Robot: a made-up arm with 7 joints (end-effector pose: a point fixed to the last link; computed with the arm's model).
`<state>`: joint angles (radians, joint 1 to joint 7).
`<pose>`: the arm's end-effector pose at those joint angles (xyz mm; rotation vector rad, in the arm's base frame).
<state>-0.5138 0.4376 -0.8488 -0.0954 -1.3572 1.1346 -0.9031</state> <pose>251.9 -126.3 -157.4 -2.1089 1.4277 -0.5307</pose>
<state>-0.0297 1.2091 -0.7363 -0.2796 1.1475 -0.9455 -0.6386</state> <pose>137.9 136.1 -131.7 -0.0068 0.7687 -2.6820</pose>
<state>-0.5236 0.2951 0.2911 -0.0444 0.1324 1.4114 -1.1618</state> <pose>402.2 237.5 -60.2 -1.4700 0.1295 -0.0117</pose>
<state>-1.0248 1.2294 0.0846 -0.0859 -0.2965 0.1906 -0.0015</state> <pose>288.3 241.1 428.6 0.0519 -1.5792 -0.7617</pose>
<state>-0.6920 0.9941 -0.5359 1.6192 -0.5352 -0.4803 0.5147</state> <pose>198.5 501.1 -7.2 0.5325 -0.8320 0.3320</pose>
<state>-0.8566 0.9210 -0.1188 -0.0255 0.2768 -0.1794 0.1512</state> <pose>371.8 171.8 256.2 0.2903 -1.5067 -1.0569</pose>
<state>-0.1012 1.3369 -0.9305 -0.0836 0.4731 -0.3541 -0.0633</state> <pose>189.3 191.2 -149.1 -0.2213 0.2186 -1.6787</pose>
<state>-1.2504 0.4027 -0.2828 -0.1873 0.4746 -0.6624 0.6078</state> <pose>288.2 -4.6 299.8 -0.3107 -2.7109 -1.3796</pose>
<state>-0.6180 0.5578 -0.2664 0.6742 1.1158 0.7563 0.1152</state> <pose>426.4 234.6 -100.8 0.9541 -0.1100 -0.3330</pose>
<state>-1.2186 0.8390 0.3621 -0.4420 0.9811 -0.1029 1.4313</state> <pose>150.7 175.8 379.9 -1.0025 2.3478 -0.2163</pose>
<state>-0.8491 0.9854 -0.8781 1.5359 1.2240 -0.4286 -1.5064</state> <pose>243.8 456.0 -86.2 -0.0662 2.1593 -0.3107</pose>
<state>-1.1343 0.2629 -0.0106 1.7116 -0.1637 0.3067 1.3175</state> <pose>372.3 188.2 -159.8 0.5781 -0.4417 0.7488</pose>
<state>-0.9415 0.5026 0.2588 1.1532 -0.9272 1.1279 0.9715</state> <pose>384.1 297.5 -141.2 -0.4510 0.1729 1.1612</pose>
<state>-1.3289 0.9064 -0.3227 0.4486 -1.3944 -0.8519 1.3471</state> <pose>388.1 239.5 254.7 -1.3099 -2.2013 1.3094</pose>
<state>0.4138 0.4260 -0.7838 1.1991 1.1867 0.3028 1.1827</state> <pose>-205.4 202.7 -326.2 0.4897 0.1719 -1.4688</pose>
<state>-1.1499 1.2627 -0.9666 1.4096 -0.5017 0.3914 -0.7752</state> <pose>291.3 536.6 128.6 -0.2968 -0.0052 0.3030</pose>
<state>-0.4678 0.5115 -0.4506 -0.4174 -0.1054 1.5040 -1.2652</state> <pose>358.5 10.3 -56.9 -1.2701 0.8415 -0.5966</pose>
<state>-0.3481 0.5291 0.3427 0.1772 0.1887 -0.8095 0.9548</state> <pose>273.6 320.7 6.2 0.1054 -2.2384 -0.0251</pose>
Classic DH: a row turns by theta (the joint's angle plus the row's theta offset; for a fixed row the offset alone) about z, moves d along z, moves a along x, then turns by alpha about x. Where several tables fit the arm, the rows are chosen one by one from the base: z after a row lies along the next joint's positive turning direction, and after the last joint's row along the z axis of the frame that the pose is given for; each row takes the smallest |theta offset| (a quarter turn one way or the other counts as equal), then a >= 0, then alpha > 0; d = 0 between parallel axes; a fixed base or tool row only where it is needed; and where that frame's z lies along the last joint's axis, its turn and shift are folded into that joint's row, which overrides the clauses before.
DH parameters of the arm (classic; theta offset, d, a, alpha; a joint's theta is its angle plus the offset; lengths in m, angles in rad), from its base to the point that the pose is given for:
base (fixed): -0.071 0.1223 -0.0277 -1.3004
joint 1: -1.3111 0.0438 0.0149 -1.5708
joint 2: 1.2915 0.0168 -0.028 1.5708
joint 3: 1.5708 -0.2566 0.0447 -1.5708
joint 4: 1.5708 0.025 0.0321 1.5708
joint 5: 0 0.2442 0.019 -1.5708
joint 6: -1.5708 0.009 0.0382 1.5708
joint 7: 0.7853 0.0346 0.039 -1.3726
tool (fixed): -0.978 0.0021 0 0

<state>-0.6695 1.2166 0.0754 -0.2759 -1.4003 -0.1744 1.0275</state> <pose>316.2 256.6 286.7 -0.9957 -1.8270 0.3762</pose>
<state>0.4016 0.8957 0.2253 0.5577 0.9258 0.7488 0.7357</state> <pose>90.9 492.5 -113.3 1.5835 0.2892 -0.2503</pose>
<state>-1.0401 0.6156 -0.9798 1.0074 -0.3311 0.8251 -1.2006</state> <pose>450.3 191.6 -148.3 -0.8933 0.8424 -0.1767</pose>
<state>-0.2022 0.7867 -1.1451 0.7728 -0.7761 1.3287 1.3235</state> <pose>93.4 299.4 -313.8 1.2364 0.7694 -0.1225</pose>
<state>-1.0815 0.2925 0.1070 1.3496 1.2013 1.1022 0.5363</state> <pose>453.4 209.3 -99.3 1.1075 0.0151 0.1042</pose>
